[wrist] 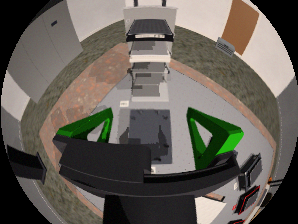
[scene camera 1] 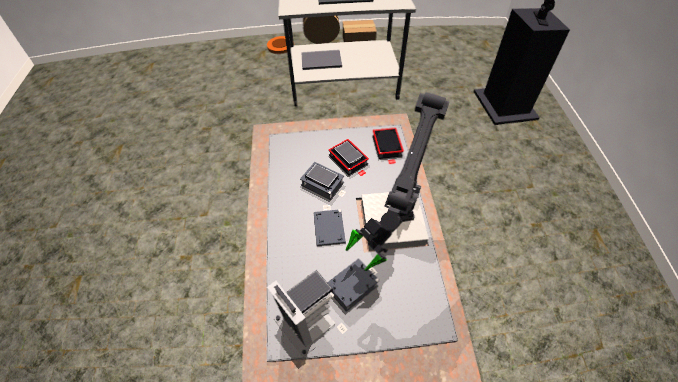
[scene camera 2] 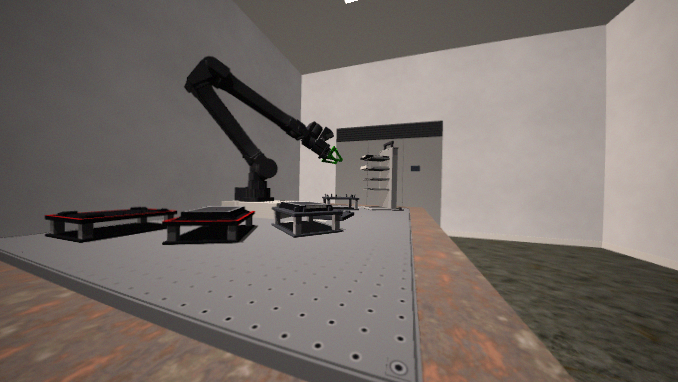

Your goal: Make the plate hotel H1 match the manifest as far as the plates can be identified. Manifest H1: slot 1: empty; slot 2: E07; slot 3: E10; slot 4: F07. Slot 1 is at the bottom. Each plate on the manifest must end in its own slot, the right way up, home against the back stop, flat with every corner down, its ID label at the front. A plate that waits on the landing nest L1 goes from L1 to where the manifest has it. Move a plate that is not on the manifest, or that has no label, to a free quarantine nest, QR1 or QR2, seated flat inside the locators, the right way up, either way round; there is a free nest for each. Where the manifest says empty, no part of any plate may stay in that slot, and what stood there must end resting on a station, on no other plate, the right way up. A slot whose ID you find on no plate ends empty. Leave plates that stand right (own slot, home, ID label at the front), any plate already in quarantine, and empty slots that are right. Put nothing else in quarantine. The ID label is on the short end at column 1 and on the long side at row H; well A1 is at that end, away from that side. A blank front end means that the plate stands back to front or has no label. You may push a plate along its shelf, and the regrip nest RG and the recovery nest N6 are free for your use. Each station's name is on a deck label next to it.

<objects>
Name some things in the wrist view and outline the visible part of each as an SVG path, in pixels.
My gripper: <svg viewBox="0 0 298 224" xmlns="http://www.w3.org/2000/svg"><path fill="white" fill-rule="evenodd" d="M52 140L53 144L62 153L59 161L61 165L59 175L77 187L95 196L105 198L103 224L197 224L195 198L202 197L221 188L241 174L233 149L242 139L244 132L236 125L188 107L186 117L196 170L171 174L151 174L151 149L145 145L109 143L113 122L111 107L59 128ZM195 121L212 134L212 140L207 148L199 134ZM105 121L97 142L88 141L88 134Z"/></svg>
A dark plate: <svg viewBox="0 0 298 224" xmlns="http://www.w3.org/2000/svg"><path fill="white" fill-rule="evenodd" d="M126 38L126 42L174 41L171 29L165 19L135 19Z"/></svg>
A white plate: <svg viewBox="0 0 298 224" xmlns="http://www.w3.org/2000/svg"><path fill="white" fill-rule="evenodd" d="M134 41L130 62L170 62L166 41Z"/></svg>
</objects>
